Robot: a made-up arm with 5 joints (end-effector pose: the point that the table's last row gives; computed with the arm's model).
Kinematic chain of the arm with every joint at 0, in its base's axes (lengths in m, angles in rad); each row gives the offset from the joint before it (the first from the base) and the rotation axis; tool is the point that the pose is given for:
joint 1: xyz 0 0 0.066 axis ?
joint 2: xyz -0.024 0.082 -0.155 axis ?
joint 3: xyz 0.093 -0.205 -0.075 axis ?
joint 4: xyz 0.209 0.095 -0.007 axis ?
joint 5: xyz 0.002 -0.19 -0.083 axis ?
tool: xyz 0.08 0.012 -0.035
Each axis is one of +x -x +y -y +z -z.
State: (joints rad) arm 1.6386 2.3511 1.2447 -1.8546 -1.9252
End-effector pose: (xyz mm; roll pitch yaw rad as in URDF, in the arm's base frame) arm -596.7 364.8 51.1 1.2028 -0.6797 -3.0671
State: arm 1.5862 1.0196 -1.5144 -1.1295 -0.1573
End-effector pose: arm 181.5 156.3 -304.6 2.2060 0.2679 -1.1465
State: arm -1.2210 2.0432 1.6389 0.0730 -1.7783
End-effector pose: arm -454.3 -120.8 -12.0 -0.3862 0.6089 2.8145
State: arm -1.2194 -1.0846 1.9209 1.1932 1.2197
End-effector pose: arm 245.5 -140.7 -113.4 -1.6256 0.5798 2.9276
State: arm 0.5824 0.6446 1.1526 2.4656 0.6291
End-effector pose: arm -44.6 107.8 -369.2 0.8209 -1.2232 2.6770
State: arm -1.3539 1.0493 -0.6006 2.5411 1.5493
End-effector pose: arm 45.3 -127.7 113.3 0.9111 -0.4564 2.1716
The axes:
joint 1: +x
joint 2: -z
joint 3: -x
joint 4: -z
joint 5: -y

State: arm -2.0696 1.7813 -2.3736 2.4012 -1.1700
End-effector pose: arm -300.7 68.9 78.8 1.7955 0.3306 0.4010
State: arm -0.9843 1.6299 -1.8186 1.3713 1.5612
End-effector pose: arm -232.2 -193.8 -13.6 1.2092 0.1879 -2.9560
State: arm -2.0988 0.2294 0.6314 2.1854 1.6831
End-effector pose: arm 97.5 -284.5 250.3 1.8180 1.1675 0.9968
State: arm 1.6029 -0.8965 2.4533 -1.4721 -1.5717
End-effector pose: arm 544.5 119.4 306.8 -2.0064 0.4344 -0.9928
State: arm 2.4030 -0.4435 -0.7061 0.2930 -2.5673
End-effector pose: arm 205.2 233.7 316.2 0.0700 -0.2876 3.0699
